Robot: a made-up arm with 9 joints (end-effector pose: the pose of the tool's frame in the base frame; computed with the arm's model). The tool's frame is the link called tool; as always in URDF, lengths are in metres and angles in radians.
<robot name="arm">
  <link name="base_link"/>
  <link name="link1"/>
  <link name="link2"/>
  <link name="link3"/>
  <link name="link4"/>
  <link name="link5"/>
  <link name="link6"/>
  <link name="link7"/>
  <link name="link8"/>
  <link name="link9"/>
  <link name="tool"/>
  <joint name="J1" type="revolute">
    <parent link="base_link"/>
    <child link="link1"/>
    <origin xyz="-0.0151 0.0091 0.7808"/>
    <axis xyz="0 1 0"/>
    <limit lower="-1.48" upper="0.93" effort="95" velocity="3"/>
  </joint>
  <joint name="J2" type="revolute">
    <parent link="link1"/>
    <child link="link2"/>
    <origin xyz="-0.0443 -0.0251 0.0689"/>
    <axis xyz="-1 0 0"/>
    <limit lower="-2.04" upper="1.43" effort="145" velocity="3"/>
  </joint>
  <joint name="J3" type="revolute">
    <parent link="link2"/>
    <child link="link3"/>
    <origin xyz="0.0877 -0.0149 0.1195"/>
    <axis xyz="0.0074 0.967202 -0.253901"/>
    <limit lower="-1.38" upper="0.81" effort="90" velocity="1"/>
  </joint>
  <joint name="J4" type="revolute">
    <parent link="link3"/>
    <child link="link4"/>
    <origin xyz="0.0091 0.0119 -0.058"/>
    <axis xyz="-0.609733 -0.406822 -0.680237"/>
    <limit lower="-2.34" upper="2.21" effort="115" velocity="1.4"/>
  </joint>
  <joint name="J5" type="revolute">
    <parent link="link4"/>
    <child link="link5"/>
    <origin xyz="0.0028 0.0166 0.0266"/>
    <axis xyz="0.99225 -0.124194 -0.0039"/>
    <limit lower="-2.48" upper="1.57" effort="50" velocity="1.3"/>
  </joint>
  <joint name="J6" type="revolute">
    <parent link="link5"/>
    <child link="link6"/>
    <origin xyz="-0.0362 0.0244 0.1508"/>
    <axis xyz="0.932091 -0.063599 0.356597"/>
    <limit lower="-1.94" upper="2.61" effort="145" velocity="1.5"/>
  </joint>
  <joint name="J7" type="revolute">
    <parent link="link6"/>
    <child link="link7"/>
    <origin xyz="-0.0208 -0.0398 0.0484"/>
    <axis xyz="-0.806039 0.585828 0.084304"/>
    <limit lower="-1.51" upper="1.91" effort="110" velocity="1"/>
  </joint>
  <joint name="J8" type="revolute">
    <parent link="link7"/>
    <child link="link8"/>
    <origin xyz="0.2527 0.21 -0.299"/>
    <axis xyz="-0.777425 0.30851 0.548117"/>
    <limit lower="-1.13" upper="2.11" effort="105" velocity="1.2"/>
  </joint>
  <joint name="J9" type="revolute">
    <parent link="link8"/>
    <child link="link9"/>
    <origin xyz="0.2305 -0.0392 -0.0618"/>
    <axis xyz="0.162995 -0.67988 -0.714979"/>
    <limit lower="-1.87" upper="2.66" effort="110" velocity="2.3"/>
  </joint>
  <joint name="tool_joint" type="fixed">
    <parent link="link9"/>
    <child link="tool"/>
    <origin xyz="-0.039 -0.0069 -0.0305" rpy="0 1.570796 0"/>
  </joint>
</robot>
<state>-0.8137 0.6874 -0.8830 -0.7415 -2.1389 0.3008 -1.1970 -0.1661 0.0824</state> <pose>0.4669 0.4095 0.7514 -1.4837 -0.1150 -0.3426</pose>
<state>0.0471 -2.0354 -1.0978 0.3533 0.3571 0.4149 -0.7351 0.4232 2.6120</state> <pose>-0.1697 -0.7769 0.7262 -1.2778 0.9675 0.2580</pose>
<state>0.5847 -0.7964 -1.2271 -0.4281 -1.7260 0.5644 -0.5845 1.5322 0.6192</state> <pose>0.6630 0.2336 0.8687 -1.0122 0.7071 -0.5355</pose>
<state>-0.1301 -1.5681 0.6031 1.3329 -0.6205 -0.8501 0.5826 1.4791 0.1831</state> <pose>-0.1382 -0.5541 0.8213 1.5301 -1.6186 0.5058</pose>
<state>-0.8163 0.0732 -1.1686 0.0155 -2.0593 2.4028 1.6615 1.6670 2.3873</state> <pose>0.5008 -0.3654 1.0437 -1.6293 -0.3877 -0.4014</pose>
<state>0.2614 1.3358 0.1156 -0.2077 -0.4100 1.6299 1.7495 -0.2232 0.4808</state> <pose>-0.1029 -0.3358 0.5572 -1.6645 2.0438 -0.5743</pose>
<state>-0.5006 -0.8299 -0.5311 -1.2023 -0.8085 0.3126 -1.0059 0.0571 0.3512</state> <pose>-0.4160 0.0753 1.4394 0.3820 0.1429 1.9469</pose>
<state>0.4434 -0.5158 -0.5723 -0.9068 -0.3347 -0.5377 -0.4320 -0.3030 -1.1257</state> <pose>0.4932 0.2092 0.9658 -0.6965 1.4677 1.2525</pose>
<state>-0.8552 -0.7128 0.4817 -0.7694 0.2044 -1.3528 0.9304 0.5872 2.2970</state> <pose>0.3592 -0.3564 0.4831 -0.1646 -0.1159 -0.1014</pose>
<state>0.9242 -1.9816 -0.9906 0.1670 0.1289 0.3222 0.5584 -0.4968 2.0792</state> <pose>0.4277 -0.3004 0.5044 -1.9939 0.7219 1.7868</pose>
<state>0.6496 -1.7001 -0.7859 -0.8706 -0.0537 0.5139 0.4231 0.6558 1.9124</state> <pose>0.3520 -0.0132 1.2395 2.2098 -0.0912 0.2656</pose>
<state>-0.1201 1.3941 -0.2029 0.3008 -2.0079 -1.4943 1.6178 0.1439 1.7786</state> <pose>0.0094 0.1783 0.0751 0.1900 0.9475 0.1287</pose>
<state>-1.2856 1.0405 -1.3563 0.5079 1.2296 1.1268 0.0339 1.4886 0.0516</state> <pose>-0.2847 0.2952 0.3467 -2.2215 -1.4161 -0.0840</pose>
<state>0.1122 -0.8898 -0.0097 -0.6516 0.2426 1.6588 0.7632 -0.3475 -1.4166</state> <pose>0.0804 -0.1059 1.4562 -0.4327 -0.6624 2.3643</pose>
